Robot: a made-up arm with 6 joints.
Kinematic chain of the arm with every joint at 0, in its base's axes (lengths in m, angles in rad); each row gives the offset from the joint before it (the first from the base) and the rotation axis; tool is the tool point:
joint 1: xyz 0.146 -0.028 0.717 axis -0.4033 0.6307 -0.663
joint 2: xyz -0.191 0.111 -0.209 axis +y
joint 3: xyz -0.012 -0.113 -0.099 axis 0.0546 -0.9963 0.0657
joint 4: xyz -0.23 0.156 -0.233 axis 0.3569 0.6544 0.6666
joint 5: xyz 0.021 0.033 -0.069 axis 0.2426 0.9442 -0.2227
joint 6: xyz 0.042 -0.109 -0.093 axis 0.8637 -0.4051 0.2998
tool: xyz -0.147 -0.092 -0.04
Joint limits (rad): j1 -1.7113..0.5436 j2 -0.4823..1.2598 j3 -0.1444..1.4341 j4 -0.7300..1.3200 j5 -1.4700..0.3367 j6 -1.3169..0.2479
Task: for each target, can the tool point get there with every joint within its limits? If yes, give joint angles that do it. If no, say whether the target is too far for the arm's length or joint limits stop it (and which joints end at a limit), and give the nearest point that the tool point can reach.
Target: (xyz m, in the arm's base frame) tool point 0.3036 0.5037 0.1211
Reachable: yes | joints -1.5262 0.0277 0.6956 -0.4479 0.1268 -0.9885
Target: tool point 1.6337 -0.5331 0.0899
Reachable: no: too far | nearest point 0.5417 0.0288 0.2277 | short by 1.236 m
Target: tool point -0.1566 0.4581 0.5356
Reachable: no: joint limits stop it (at a limit: joint 1, joint 3, joint 5, joint 6) | nearest point 0.1167 0.6323 0.6635 | short by 0.348 m
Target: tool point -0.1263 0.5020 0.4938
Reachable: no: joint limits stop it (at a limit: joint 1, joint 3, joint 4, joint 5, joint 6) | nearest point 0.1349 0.6620 0.5607 | short by 0.314 m
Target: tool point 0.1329 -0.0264 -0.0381
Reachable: yes | joints 0.0823 0.1414 1.2262 0.4721 -0.3131 -0.2442
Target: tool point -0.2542 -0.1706 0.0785
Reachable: yes | joints -0.7913 1.1015 0.2833 -0.0513 -1.1996 -0.7879
